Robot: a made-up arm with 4 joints.
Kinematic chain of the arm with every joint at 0, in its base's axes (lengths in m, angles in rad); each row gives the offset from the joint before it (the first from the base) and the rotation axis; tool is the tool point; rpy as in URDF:
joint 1: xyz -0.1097 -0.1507 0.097 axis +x
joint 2: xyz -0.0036 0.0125 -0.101 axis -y
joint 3: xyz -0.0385 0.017 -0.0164 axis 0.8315 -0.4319 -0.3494
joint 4: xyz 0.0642 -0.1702 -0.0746 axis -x
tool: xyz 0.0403 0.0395 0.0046 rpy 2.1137 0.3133 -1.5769
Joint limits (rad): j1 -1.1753..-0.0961 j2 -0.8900..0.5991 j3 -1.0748..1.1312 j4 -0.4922..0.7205
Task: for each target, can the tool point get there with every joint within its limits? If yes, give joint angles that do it. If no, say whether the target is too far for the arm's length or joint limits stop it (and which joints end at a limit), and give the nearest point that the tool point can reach.
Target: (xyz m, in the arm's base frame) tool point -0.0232 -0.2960 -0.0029
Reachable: yes | joints -0.2946 0.1415 -0.7800 0.3838
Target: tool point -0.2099 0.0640 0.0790
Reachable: no: joint limits stop it (at a limit: joint 1, joint 2, joint 3, joint 4) | nearest point -0.0204 -0.2342 0.0548 | short by 0.354 m
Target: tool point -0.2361 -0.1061 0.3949
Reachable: no: joint limits stop it (at a limit: joint 1, joint 2, joint 4) | nearest point -0.0226 -0.2365 0.1547 | short by 0.347 m
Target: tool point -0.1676 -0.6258 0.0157
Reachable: no: too far | nearest point -0.1389 -0.4215 0.0315 | short by 0.207 m
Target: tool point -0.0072 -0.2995 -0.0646
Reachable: yes | joints -0.3984 0.3191 0.5741 0.4099
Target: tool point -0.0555 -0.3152 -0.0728
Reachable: yes | joints -0.3479 -0.0648 0.1472 0.3841
